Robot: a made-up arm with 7 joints.
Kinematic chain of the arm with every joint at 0, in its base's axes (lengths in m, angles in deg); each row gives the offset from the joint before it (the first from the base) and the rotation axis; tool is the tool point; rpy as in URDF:
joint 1: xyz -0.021 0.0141 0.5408 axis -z
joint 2: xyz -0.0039 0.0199 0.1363 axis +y
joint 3: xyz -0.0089 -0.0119 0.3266 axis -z
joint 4: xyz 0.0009 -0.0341 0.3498 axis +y
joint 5: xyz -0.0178 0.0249 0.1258 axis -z
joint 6: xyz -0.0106 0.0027 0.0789 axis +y
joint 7: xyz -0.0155 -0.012 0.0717 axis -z
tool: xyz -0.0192 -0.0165 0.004 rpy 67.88 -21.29 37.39
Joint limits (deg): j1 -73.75..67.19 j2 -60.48..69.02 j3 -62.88..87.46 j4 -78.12..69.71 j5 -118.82..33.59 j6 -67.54..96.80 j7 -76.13..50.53
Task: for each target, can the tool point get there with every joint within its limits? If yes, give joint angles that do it. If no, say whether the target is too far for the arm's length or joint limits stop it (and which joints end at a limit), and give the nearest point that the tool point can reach.
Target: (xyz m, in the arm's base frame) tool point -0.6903 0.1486 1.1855
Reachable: yes | joints -4.93 -39.48 57.02 -57.62 19.68 19.78 -64.67
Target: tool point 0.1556 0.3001 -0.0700
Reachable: no: joint limits stop it (at a limit: joint 2, joint 4, joint 5) | nearest point 0.3733 0.6527 0.7036 | short by 0.878 m
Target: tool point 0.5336 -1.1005 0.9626
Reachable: no: too far | nearest point 0.3878 -0.8075 0.9437 | short by 0.328 m
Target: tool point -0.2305 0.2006 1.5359
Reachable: yes | joints 20.91 -8.58 58.59 -39.75 15.40 74.79 -17.42
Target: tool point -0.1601 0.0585 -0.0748
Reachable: no: joint limits stop it (at a limit: joint 2, joint 4) | nearest point -0.6541 0.2162 0.7571 | short by 0.980 m
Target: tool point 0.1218 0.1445 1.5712
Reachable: yes | joints -48.76 9.45 74.07 4.29 -79.81 82.76 -24.07
